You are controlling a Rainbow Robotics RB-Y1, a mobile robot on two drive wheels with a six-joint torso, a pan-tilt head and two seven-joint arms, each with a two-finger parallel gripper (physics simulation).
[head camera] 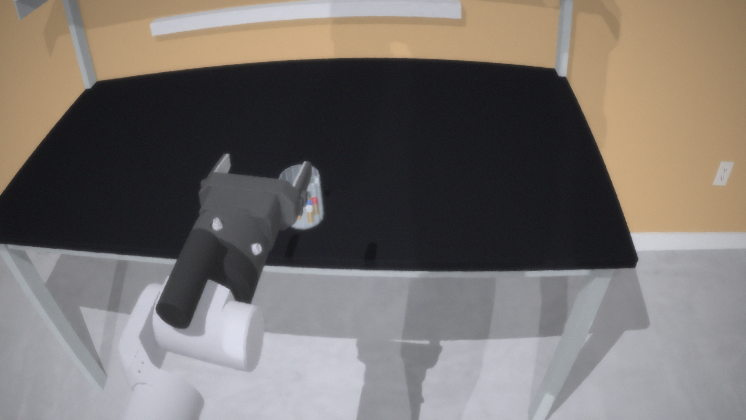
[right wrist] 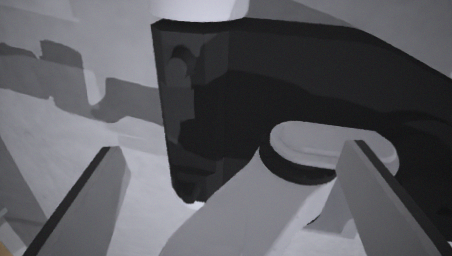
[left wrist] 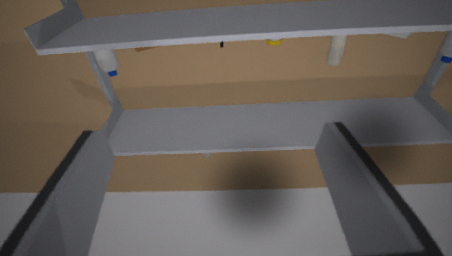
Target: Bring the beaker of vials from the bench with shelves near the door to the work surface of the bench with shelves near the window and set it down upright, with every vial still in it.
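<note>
The beaker of vials [head camera: 311, 211] stands upright on the black work surface [head camera: 459, 161], near its front edge and left of the middle in the head view. It is clear, with several vials inside showing red, blue and white caps. My left gripper [head camera: 265, 162] [left wrist: 216, 140] is open and empty, above the work surface. Its right-hand finger in the head view covers part of the beaker; whether they touch cannot be told. The beaker does not show in the left wrist view. My right gripper [right wrist: 231, 158] is open and empty, over the floor near the robot's own body.
Two grey shelves [left wrist: 225, 25] [left wrist: 280, 125] show ahead of the left gripper, with white bottles [left wrist: 106, 60] beyond. A pale bar [head camera: 308, 15] runs along the orange wall behind the bench. Upright posts [head camera: 564, 41] [head camera: 78, 46] stand at the bench's back corners.
</note>
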